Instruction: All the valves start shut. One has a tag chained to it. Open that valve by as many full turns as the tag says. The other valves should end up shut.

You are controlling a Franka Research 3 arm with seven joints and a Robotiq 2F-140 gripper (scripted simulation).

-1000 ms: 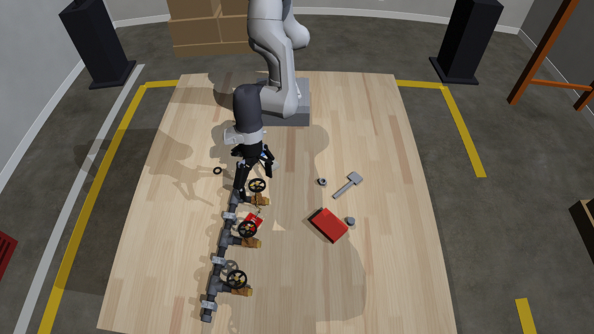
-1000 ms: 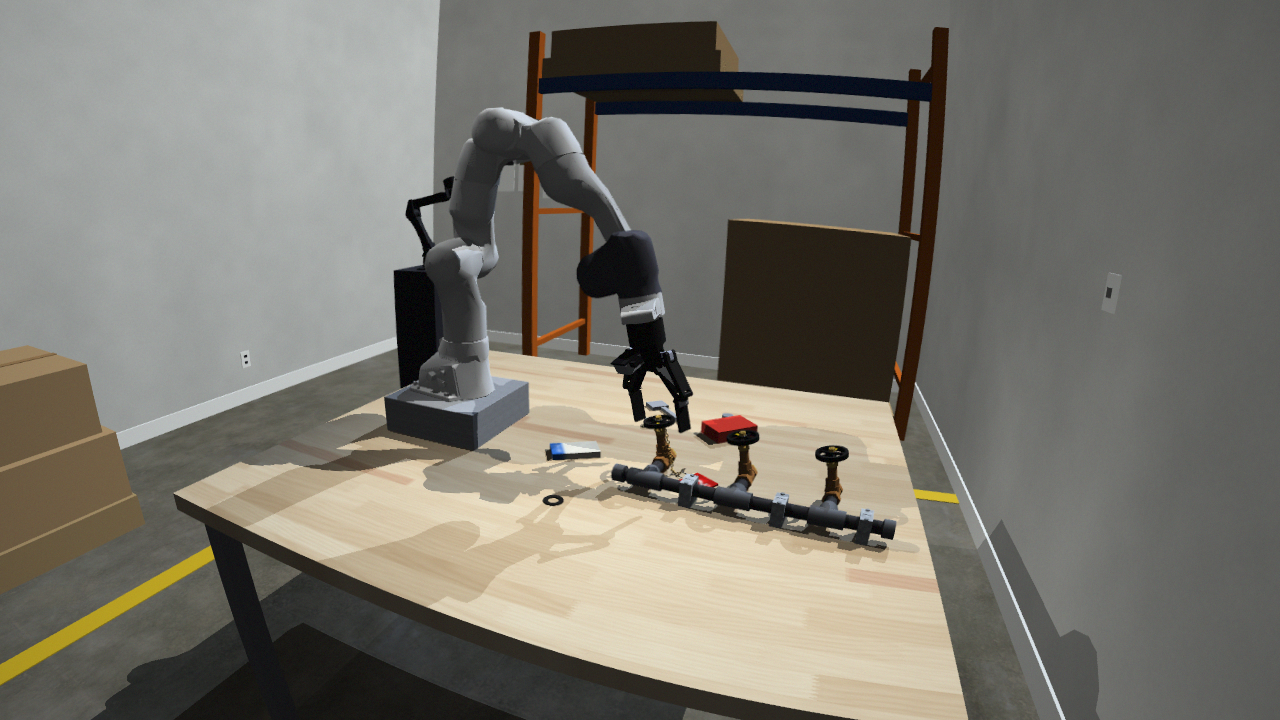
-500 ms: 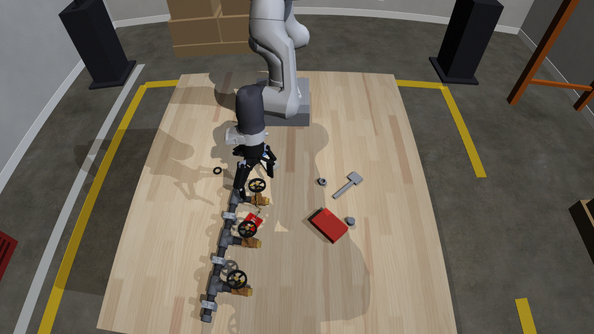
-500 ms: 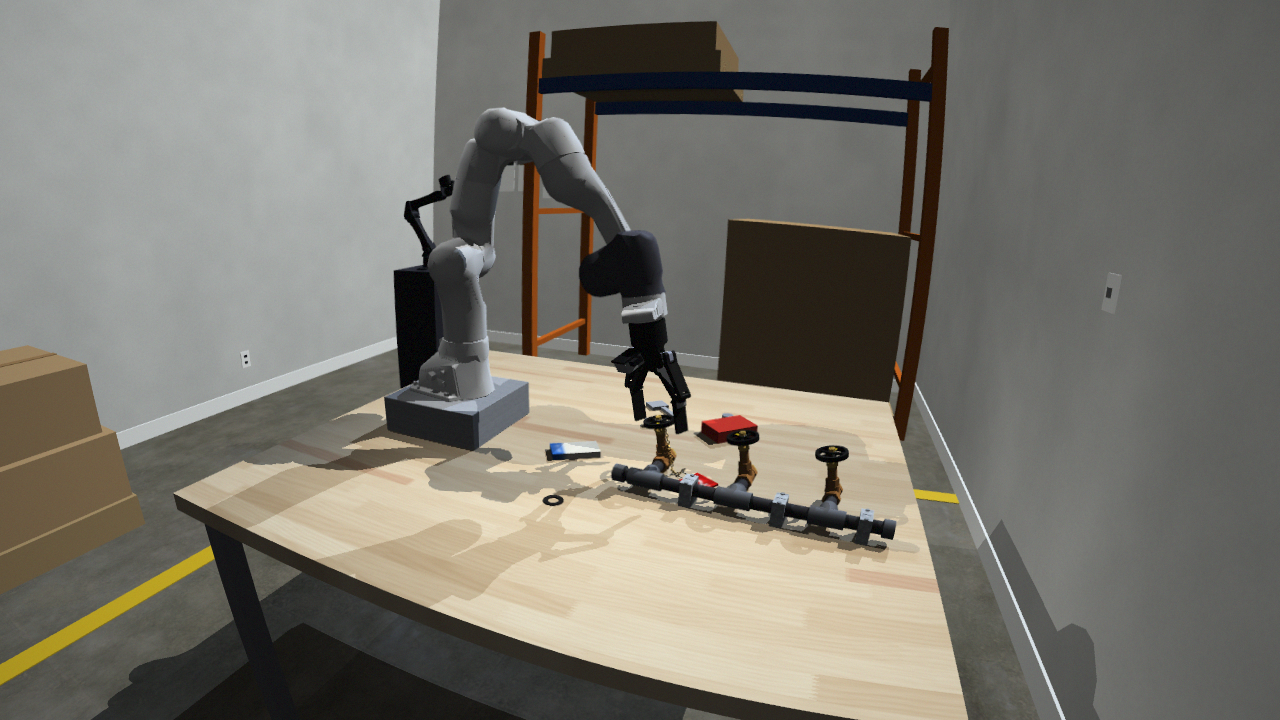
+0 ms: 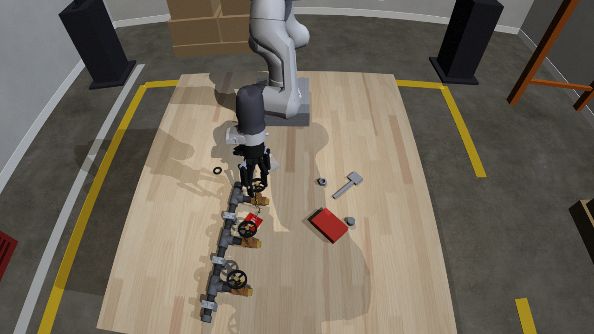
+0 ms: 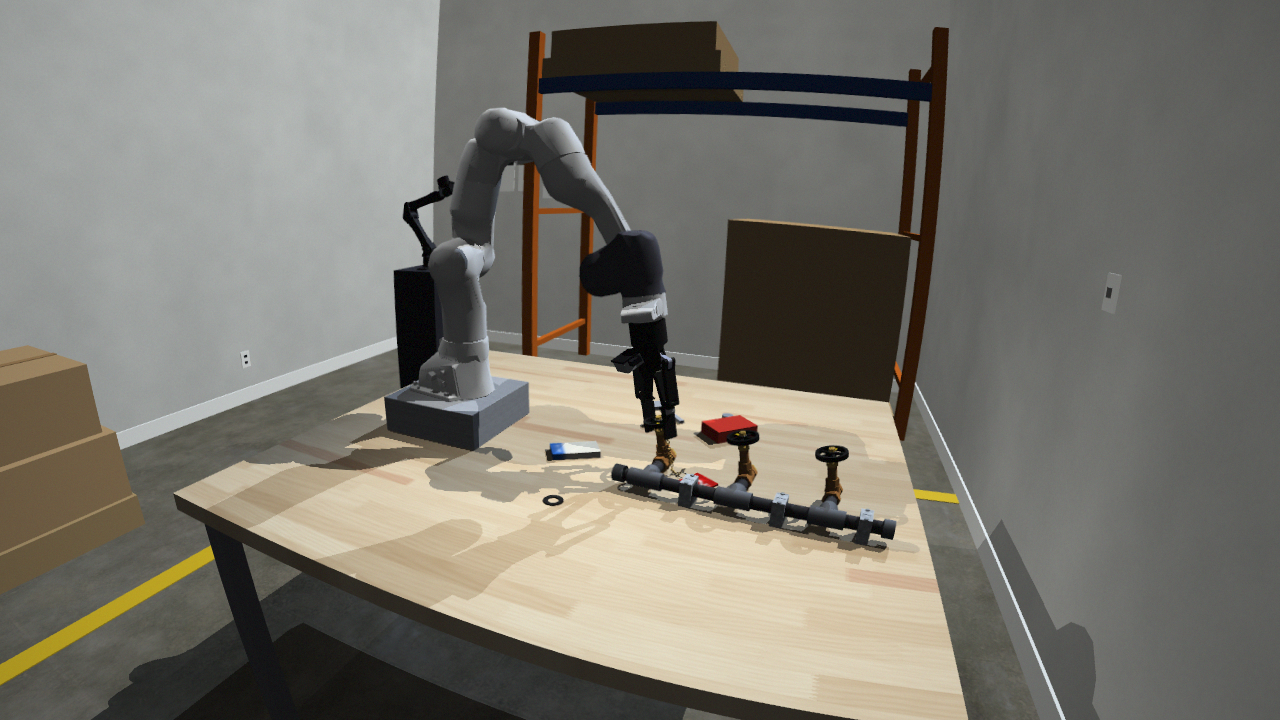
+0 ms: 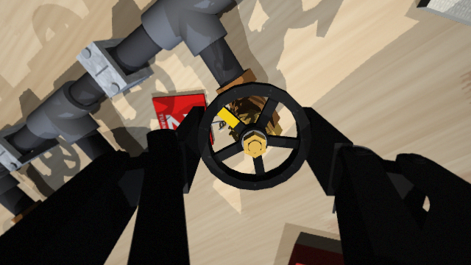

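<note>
Right now my hand is 90 mm short of the red tag, 20 mm to the left of it and 120 mm above it. Round my hand: blue-and-white box: 200 mm behind, 30 mm to the left, 110 mm below; nut: 80 mm behind, 260 mm to the left, 110 mm below; black washer: 160 mm behind, 200 mm to the right, 120 mm below.
</note>
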